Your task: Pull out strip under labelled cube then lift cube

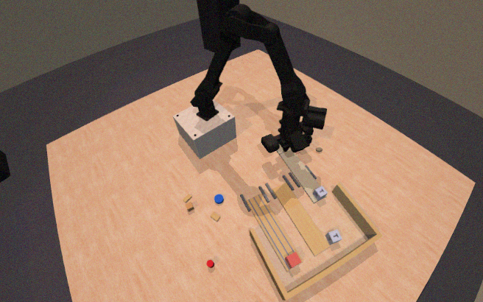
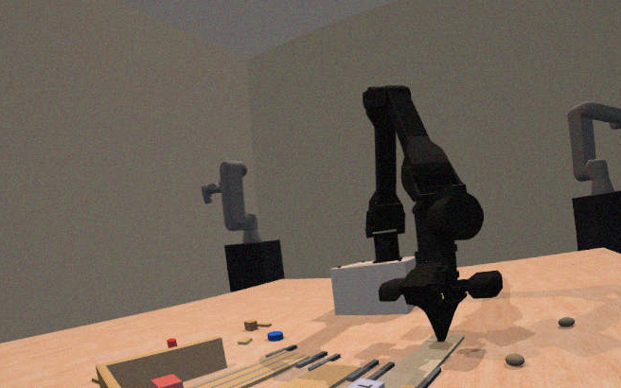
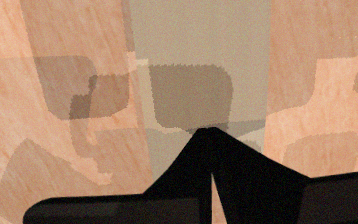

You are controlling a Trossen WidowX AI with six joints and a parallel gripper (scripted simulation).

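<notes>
The grey-green strip lies 90 mm ahead of my gripper tip and 40 mm to the right of it. Round my gripper tip: blue disc 50 mm behind, 300 mm to the right; then red peg 70 mm ahead, 460 mm to the right, 10 mm above.
</notes>
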